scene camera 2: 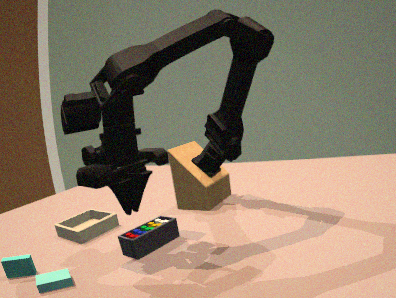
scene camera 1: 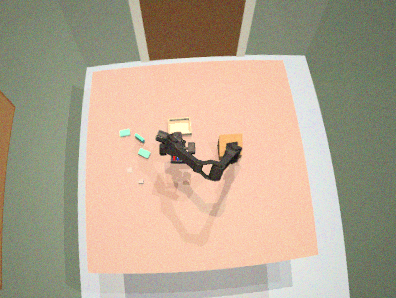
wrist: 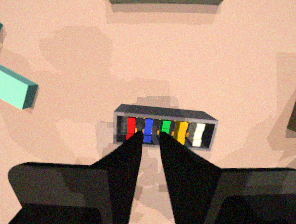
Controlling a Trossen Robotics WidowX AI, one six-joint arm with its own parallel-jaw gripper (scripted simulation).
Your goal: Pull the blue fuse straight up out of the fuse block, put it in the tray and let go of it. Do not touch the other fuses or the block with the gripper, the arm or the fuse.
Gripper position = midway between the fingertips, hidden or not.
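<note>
A tray (scene camera 2: 83,227) is there for me to see. As for my own gripper (scene camera 2: 132,213), I can see it as well, and the gripper also appears in the wrist view (wrist: 151,135).
</note>
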